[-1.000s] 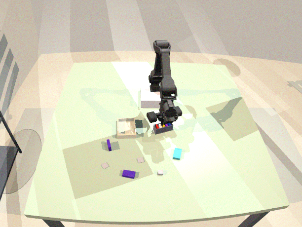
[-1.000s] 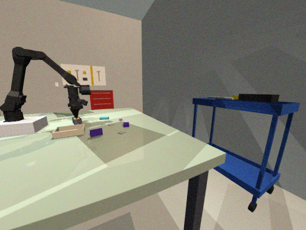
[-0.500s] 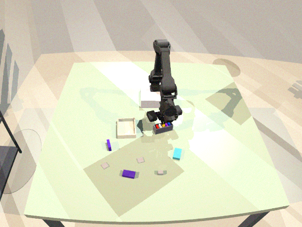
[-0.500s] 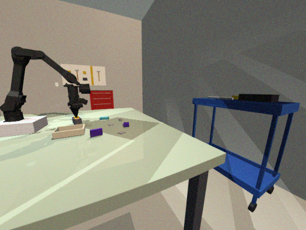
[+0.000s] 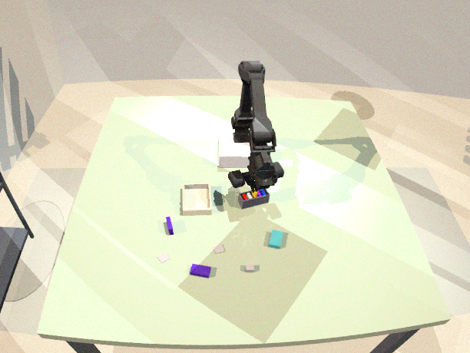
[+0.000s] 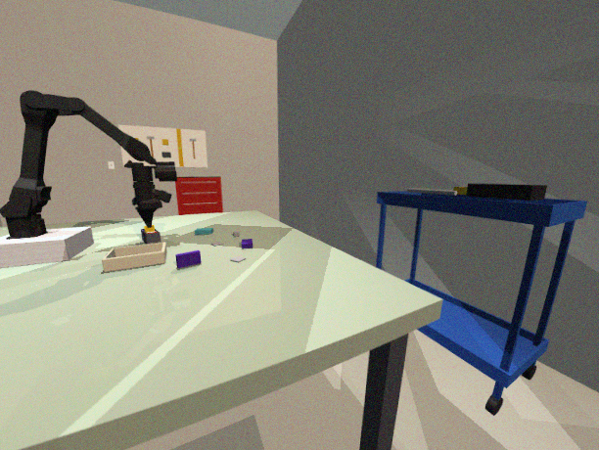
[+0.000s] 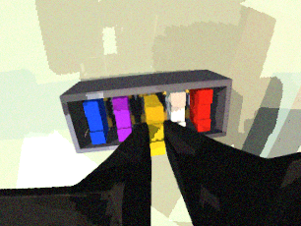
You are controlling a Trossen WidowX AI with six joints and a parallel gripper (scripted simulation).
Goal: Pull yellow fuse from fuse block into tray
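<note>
Now: the white fuse 30 mm below my gripper tip and 20 mm to the right of it. From my gripper tip the other things lie so: yellow fuse (10 mm below); then red fuse (30 mm to the right, 30 mm below, 10 mm ahead); then purple fuse (30 mm below, 20 mm to the left).
</note>
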